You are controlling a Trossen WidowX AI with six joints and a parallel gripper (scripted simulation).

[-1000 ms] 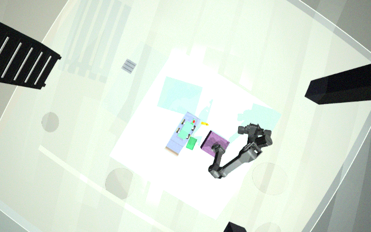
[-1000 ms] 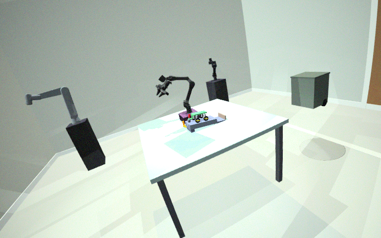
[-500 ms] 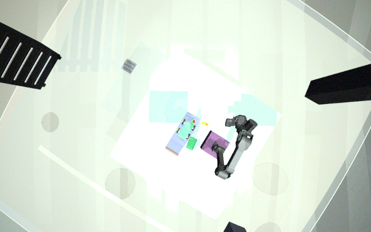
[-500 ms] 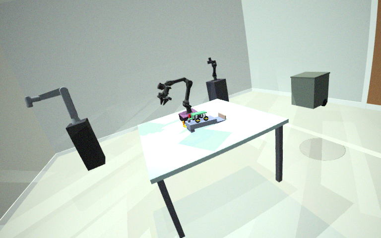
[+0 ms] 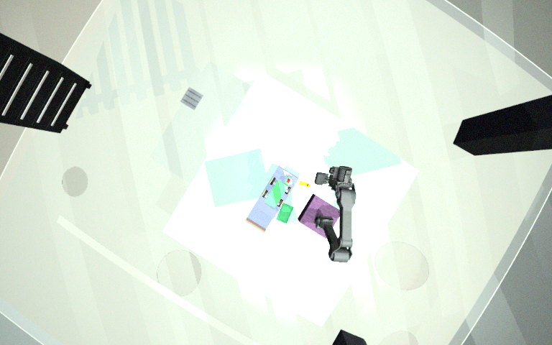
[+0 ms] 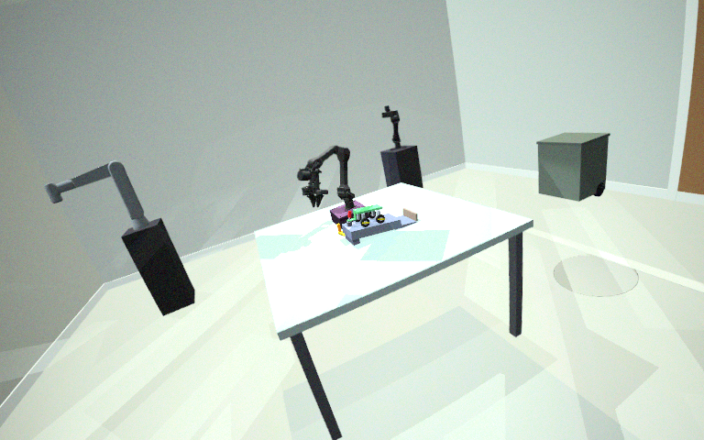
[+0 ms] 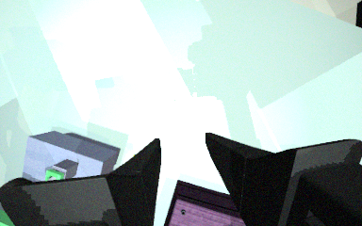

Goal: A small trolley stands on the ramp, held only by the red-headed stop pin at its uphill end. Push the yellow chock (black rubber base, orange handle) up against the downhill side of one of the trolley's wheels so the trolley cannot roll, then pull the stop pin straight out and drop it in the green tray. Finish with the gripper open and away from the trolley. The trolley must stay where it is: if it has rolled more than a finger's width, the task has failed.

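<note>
Right now my gripper tip is 6 cm short of the yellow chock, 10 cm to the right of it and 18 cm above it. The rest, counted from my gripper tip: trolley (21 cm ahead, 22 cm to the left, 9 cm below); red-headed stop pin (18 cm ahead, 12 cm to the left, 7 cm below); ramp (21 cm ahead, 22 cm to the left, 15 cm below).
</note>
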